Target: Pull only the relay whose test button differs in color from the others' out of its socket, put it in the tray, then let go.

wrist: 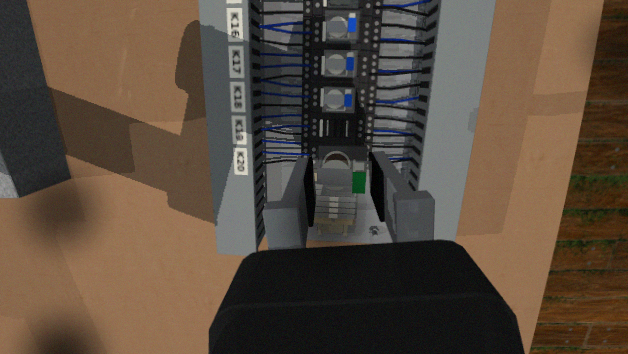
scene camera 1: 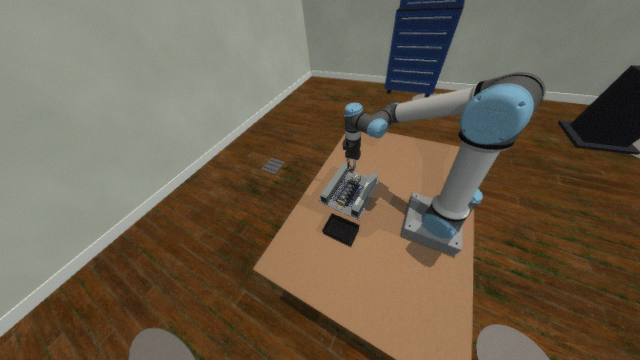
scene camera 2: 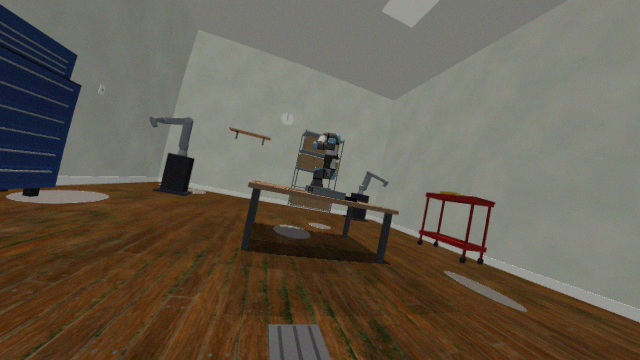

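Seen in the pictures: gripper, fingertip midpoint: (wrist: 341,175) (scene camera 1: 351,168) (scene camera 2: 327,176); arm's base, link origin: (scene camera 2: 316,186).
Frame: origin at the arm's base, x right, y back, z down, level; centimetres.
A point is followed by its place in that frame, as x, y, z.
Observation:
The relay with the green test button (wrist: 336,177) @(11.1, -48.1, -12.4) is held upright between the fingers in the wrist view, above the row and clear of its socket. My gripper (wrist: 341,175) @(11.4, -48.3, -11.1) (scene camera 1: 351,167) @(11.4, -48.3, -11.1) is shut on it. The empty socket (wrist: 335,128) @(11.2, -47.8, 4.9) shows beside label K19. Relays with blue buttons, K18 (wrist: 336,100) @(8.3, -48.4, 0.5), K17 (wrist: 337,64) @(5.4, -48.9, 0.5) and K16 (wrist: 339,27) @(2.7, -49.4, 0.5), sit in their sockets. The K20 place is hidden behind the held relay. The black tray (scene camera 1: 338,238) @(-23.4, -45.5, 4.0) lies on the table at the near end of the relay panel in scene camera 1.
Grey wire ducts (wrist: 232,215) @(17.8, -36.7, 1.0) (wrist: 452,125) @(11.9, -58.0, 1.0) run along both sides of the relay row and stand higher than the panel. Blue and black wires run from them to the sockets. The arm's base (scene camera 1: 417,220) @(-4.7, -11.2, -0.6) stands on the table (scene camera 1: 380,290) @(-38.7, -22.1, 7.3), right of the panel in scene camera 1.

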